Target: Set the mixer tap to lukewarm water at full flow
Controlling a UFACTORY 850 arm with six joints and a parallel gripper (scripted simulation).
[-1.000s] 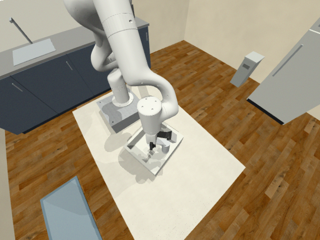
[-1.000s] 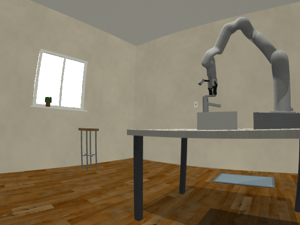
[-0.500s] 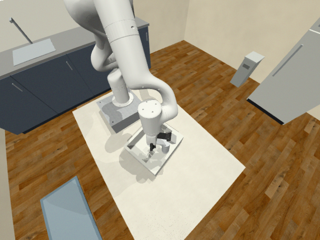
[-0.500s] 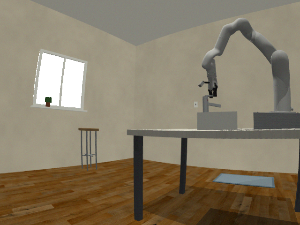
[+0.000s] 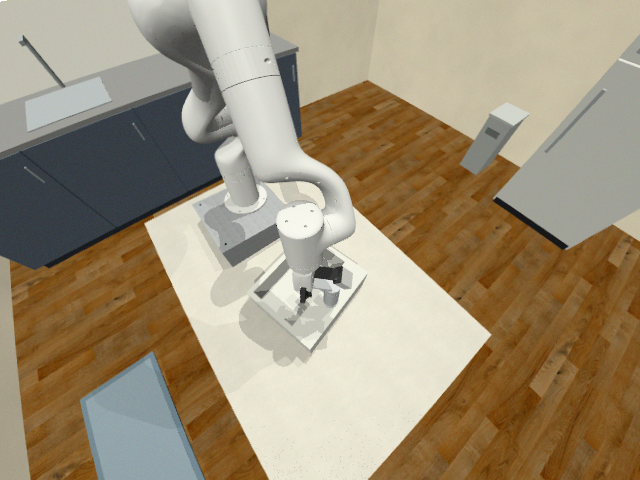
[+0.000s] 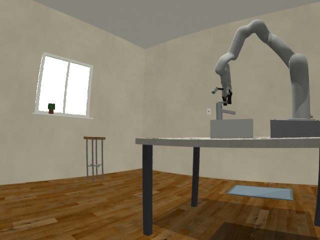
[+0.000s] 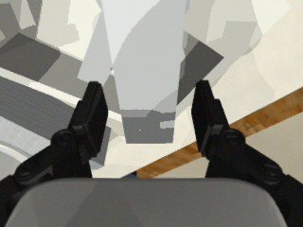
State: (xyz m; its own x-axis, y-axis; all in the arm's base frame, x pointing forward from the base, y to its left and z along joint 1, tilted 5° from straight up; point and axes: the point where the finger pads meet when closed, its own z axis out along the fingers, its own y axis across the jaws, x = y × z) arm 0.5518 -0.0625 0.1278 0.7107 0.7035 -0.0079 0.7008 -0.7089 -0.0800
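The grey lever is 20 mm to the left of my hand and 20 mm ahead of it. Round my hand: grey mixer tap (40 mm below, 30 mm to the left, 30 mm ahead); sink basin (230 mm below, 60 mm behind, 30 mm to the left).
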